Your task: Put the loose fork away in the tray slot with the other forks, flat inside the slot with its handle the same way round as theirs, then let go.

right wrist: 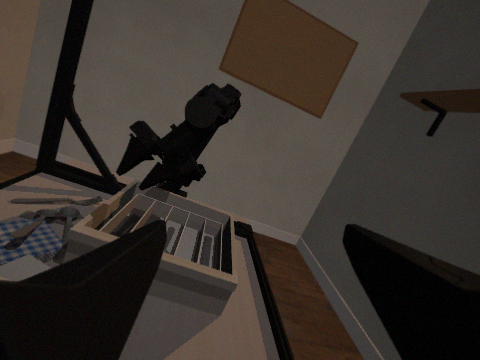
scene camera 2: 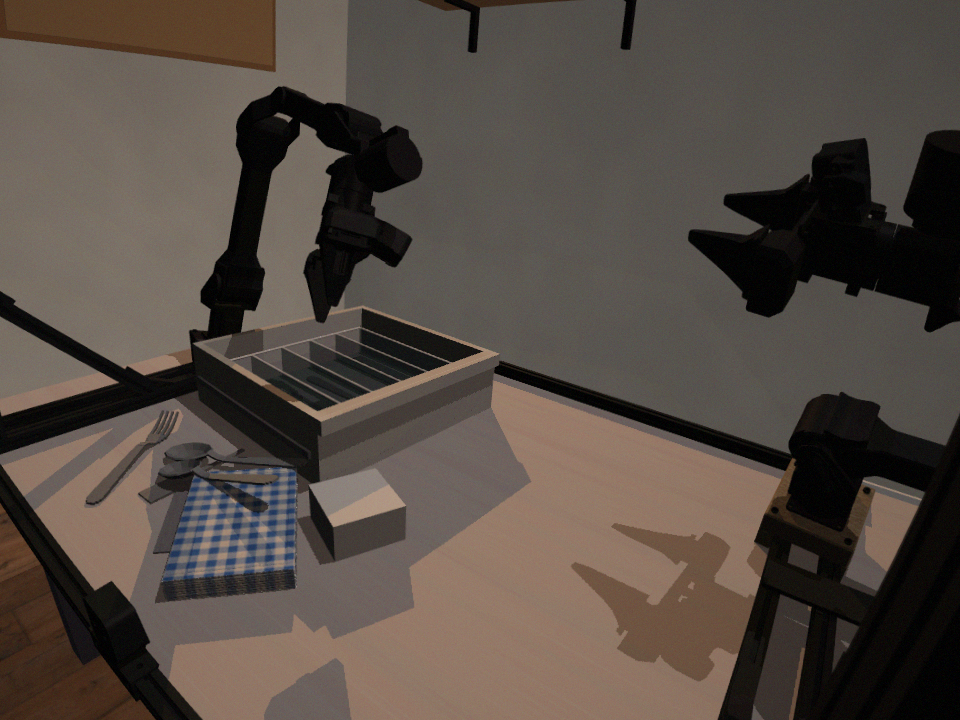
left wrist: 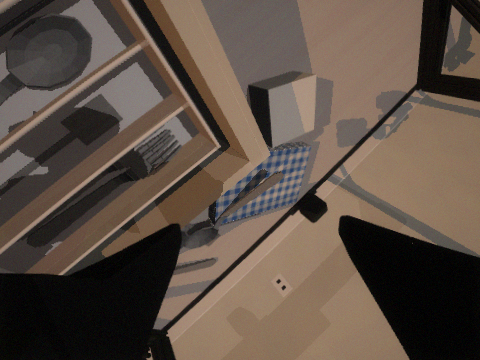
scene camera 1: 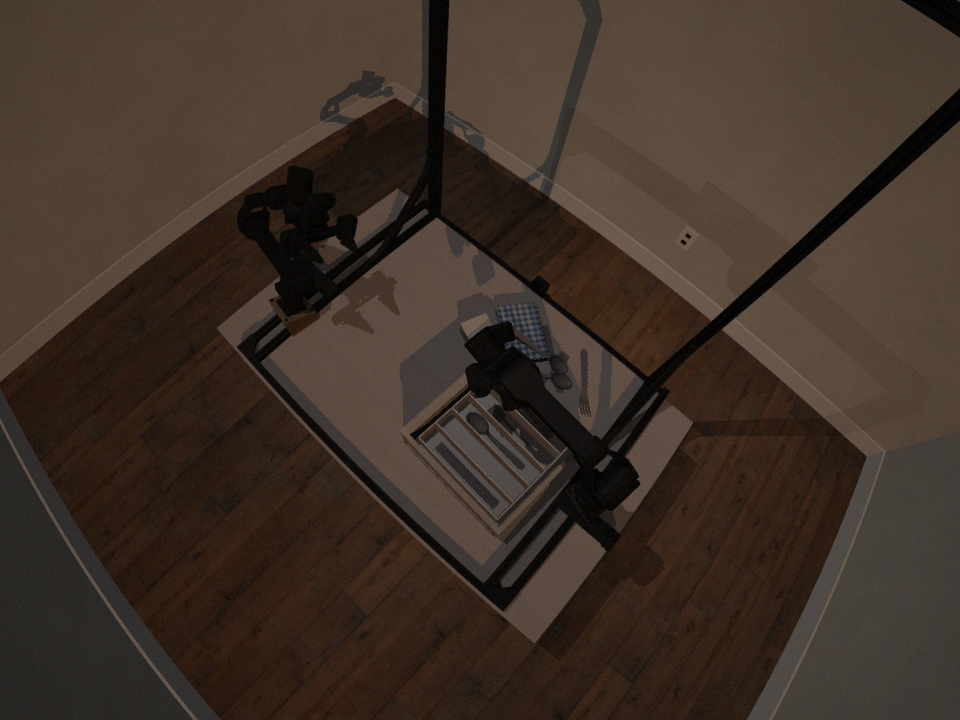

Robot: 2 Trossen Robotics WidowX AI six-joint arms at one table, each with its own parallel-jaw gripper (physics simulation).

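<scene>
The loose fork (scene camera 1: 584,379) (scene camera 2: 127,468) (left wrist: 197,265) (right wrist: 45,201) lies on the table beside the tray (scene camera 1: 449,489) (scene camera 2: 408,403) (left wrist: 212,75) (right wrist: 175,267); in the left wrist view its handle end shows and a finger hides the rest. The tray forks (left wrist: 157,150) lie in the slot nearest it, tines toward the napkin end, the loose fork's handle pointing that way. My left gripper (scene camera 2: 326,308) (left wrist: 259,228) (right wrist: 129,182) is open and empty above the tray. My right gripper (scene camera 1: 335,251) (scene camera 2: 707,217) (right wrist: 255,231) is open and empty, raised far from the tray.
A blue checked napkin stack (scene camera 1: 521,319) (scene camera 2: 232,542) (left wrist: 292,175) (right wrist: 42,237) lies near the tray, with loose spoons (scene camera 2: 186,451) (left wrist: 200,237) partly over it. A white block (scene camera 1: 473,325) (scene camera 2: 356,499) (left wrist: 292,110) stands beside it. Dark frame rails run along the table edges.
</scene>
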